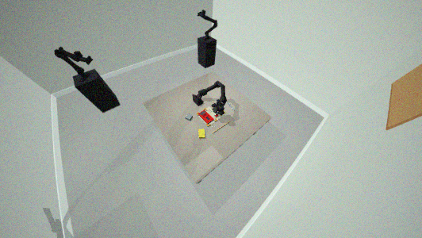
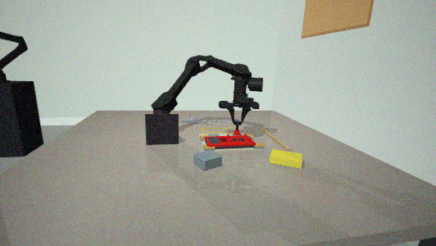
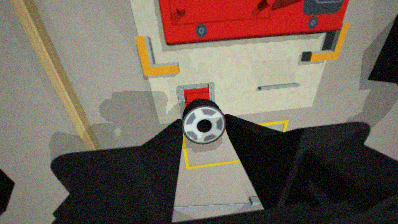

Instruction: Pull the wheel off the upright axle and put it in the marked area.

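Right now my gripper tip is 3 cm above the axle. Also, from my gripper tip: yellow block (32 cm to the right, 9 cm ahead, 5 cm below); wheel (right at my gripper tip); wooden stick (17 cm ahead, 7 cm to the right, 6 cm below).
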